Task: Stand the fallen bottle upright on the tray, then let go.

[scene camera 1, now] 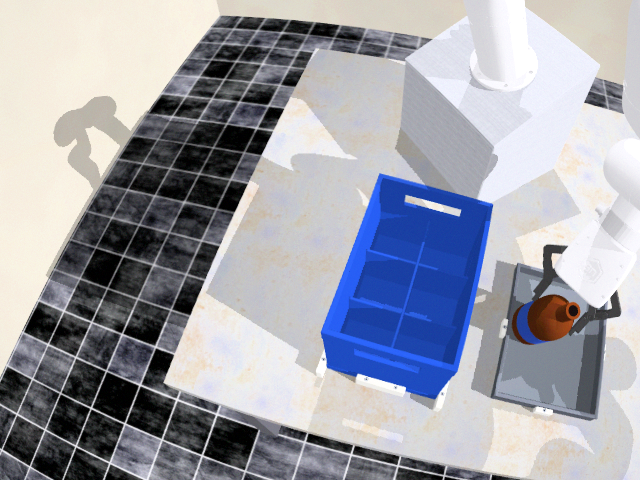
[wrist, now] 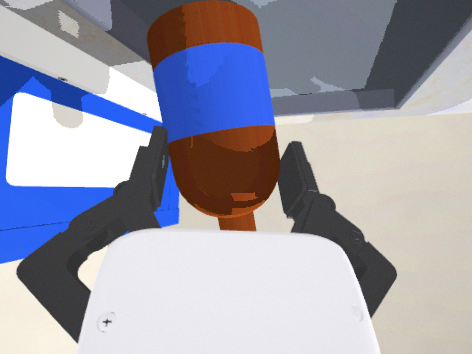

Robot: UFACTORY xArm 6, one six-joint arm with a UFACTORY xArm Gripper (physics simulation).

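Seen in the pictures: gripper, fingertip midpoint: (scene camera 1: 553, 315) (wrist: 227, 149); arm's base, origin of the base link: (scene camera 1: 503, 64).
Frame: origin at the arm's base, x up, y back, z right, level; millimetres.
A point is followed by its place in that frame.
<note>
The brown bottle (scene camera 1: 550, 319) {x -119, y -433, z -72 mm} (wrist: 215, 100) {x -177, y -379, z -105 mm} with a blue label is tilted, its base low over the tray's back left part and its open neck raised toward the right in the scene view. The grey tray (scene camera 1: 547, 374) {x -240, y -484, z -113 mm} (wrist: 325, 55) {x -240, y -468, z -142 mm} lies on the table at the right. My gripper (scene camera 1: 555, 313) {x -157, y -409, z -93 mm} (wrist: 227, 149) {x -157, y -409, z -93 mm} is shut on the bottle, with one finger on each side of its rounded shoulder. In the wrist view the neck is partly hidden behind the white gripper body. Whether the base edge touches the tray floor I cannot tell.
A blue divided crate (scene camera 1: 337, 289) {x -71, y -436, z 253 mm} (wrist: 90, 200) {x -112, y -393, z 56 mm} stands left of the tray, with a narrow gap between them. White brackets (scene camera 1: 379, 384) {x -215, y -526, z 178 mm} sit at the crate's foot. The grey robot pedestal (scene camera 1: 444, 113) {x -89, y -58, z 103 mm} stands behind both. The tray has low raised walls.
</note>
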